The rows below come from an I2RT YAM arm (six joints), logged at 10 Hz.
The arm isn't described. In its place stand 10 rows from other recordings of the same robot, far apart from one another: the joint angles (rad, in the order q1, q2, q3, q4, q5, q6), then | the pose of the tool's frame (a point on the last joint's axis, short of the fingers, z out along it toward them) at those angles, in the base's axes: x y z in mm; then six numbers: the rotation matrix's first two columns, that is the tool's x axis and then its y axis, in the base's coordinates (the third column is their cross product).
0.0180, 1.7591, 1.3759, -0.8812, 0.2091, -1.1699 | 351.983 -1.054 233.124 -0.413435 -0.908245 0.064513 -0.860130 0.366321 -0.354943
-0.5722, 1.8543, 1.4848, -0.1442, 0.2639, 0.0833 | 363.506 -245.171 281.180 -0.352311 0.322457 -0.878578 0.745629 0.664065 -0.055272
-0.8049, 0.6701, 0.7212, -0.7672, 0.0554, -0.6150 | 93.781 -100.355 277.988 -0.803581 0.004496 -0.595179 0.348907 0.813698 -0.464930
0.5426, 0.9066, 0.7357, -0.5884, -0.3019, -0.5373 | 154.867 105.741 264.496 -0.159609 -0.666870 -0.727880 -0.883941 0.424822 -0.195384
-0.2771, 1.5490, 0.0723, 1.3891, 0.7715, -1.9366 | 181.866 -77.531 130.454 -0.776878 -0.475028 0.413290 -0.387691 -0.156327 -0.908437
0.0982, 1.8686, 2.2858, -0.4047, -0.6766, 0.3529 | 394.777 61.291 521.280 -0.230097 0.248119 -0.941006 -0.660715 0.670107 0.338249
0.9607, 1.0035, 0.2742, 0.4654, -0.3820, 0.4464 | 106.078 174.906 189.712 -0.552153 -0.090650 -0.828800 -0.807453 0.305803 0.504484
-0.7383, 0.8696, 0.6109, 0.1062, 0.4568, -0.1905 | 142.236 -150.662 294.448 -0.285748 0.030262 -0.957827 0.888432 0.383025 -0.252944
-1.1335, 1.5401, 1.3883, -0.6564, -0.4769, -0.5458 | 157.148 -297.571 323.265 -0.609791 0.215419 -0.762725 0.414163 0.907114 -0.074919
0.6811, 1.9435, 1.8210, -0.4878, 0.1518, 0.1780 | 357.729 283.004 326.411 -0.531364 -0.205369 -0.821873 -0.438989 0.896500 0.059802
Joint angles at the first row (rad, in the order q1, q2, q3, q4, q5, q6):
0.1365, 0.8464, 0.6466, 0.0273, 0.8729, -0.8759
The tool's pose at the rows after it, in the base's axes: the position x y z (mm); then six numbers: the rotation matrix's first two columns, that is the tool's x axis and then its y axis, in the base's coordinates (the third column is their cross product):
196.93 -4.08 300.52 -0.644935 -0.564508 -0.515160 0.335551 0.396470 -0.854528
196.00 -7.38 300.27 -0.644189 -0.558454 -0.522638 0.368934 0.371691 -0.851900
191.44 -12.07 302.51 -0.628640 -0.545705 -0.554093 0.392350 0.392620 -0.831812
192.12 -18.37 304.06 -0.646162 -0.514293 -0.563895 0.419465 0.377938 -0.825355
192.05 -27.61 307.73 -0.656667 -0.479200 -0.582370 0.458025 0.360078 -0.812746
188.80 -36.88 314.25 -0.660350 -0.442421 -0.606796 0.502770 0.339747 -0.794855
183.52 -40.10 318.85 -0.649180 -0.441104 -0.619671 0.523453 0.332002 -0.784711
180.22 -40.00 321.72 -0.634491 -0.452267 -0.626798 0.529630 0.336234 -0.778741
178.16 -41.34 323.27 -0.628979 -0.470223 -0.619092 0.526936 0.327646 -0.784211
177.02 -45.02 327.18 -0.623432 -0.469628 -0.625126 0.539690 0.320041 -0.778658
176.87 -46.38 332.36 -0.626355 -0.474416 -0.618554 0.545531 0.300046 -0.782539
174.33 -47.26 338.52 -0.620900 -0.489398 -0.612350 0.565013 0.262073 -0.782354
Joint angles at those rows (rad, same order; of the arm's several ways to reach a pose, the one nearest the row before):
0.1251, 0.8616, 0.6107, 0.1393, 0.9340, -0.9383
0.1100, 0.8571, 0.5876, 0.2124, 0.9453, -0.9742
0.0851, 0.8309, 0.5875, 0.1895, 0.9185, -0.9403
0.0533, 0.8386, 0.5935, 0.1973, 0.9318, -0.9331
0.0052, 0.8437, 0.6024, 0.2128, 0.9332, -0.9261
-0.0434, 0.8356, 0.6162, 0.2161, 0.9357, -0.9162
-0.0635, 0.8115, 0.6167, 0.2202, 0.9225, -0.9227
-0.0660, 0.7936, 0.6167, 0.2194, 0.9061, -0.9265
-0.0769, 0.7826, 0.6109, 0.2374, 0.8837, -0.9534
-0.0999, 0.7808, 0.6191, 0.2451, 0.8668, -0.9580
-0.1073, 0.7842, 0.6304, 0.2637, 0.8682, -0.9859
-0.1134, 0.7779, 0.6275, 0.3280, 0.8709, -1.0431

